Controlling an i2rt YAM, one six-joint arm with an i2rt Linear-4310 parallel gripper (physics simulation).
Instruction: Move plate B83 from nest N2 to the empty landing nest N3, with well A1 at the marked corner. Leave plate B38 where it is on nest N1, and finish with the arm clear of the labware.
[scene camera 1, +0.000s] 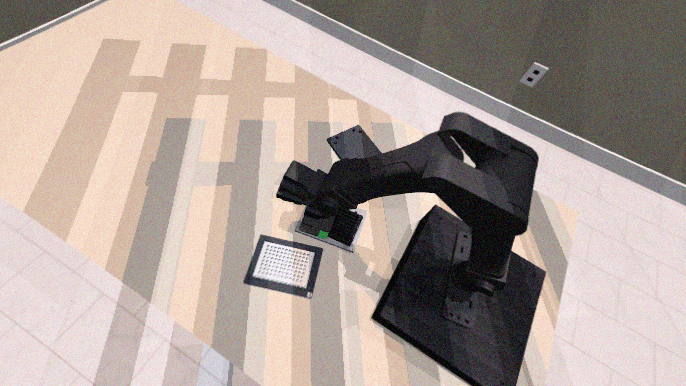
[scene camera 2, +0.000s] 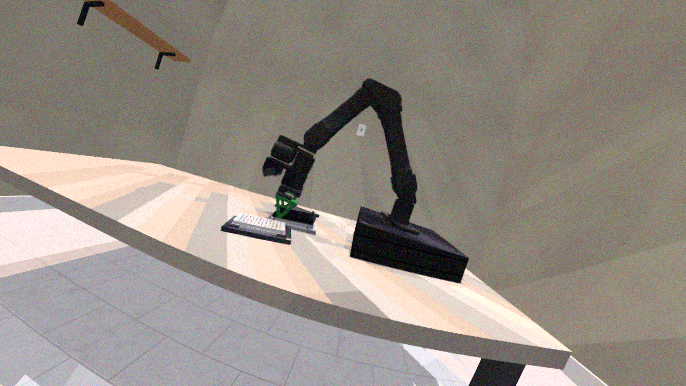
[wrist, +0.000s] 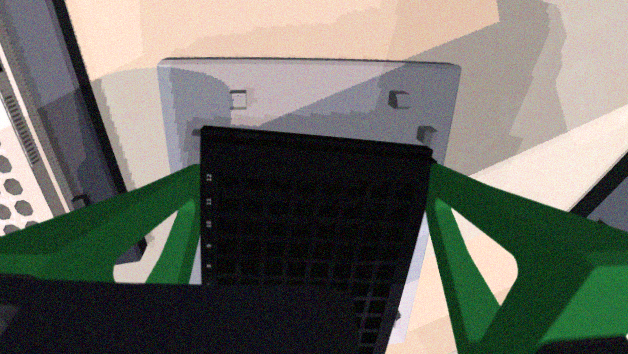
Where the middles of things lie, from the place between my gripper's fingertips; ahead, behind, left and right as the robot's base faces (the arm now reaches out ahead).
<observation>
Right now my hand is 30 mm past the grey nest plate (wrist: 597, 204), 250 mm to the left of it and 20 mm above it.
</observation>
